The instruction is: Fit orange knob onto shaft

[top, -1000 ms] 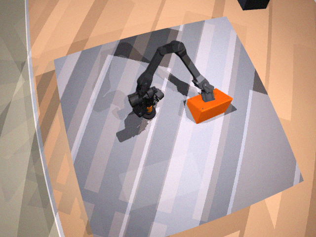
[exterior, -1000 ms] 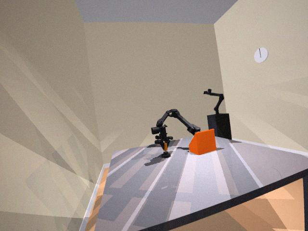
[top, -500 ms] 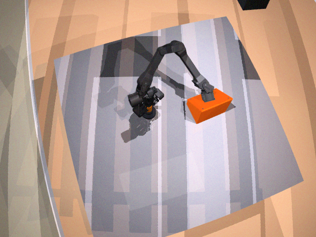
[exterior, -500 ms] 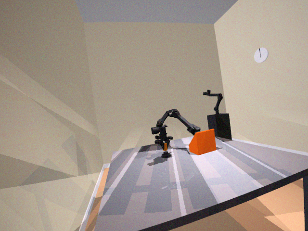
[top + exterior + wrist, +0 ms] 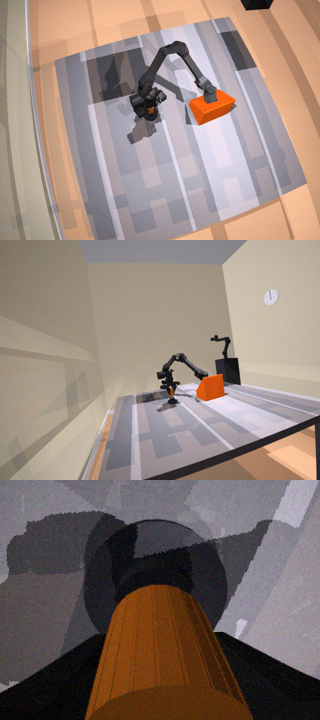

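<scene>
Right now the dark round pedestal is 4 cm below my gripper tip. The rest, counted from my gripper tip: orange knob 3 cm above.
</scene>
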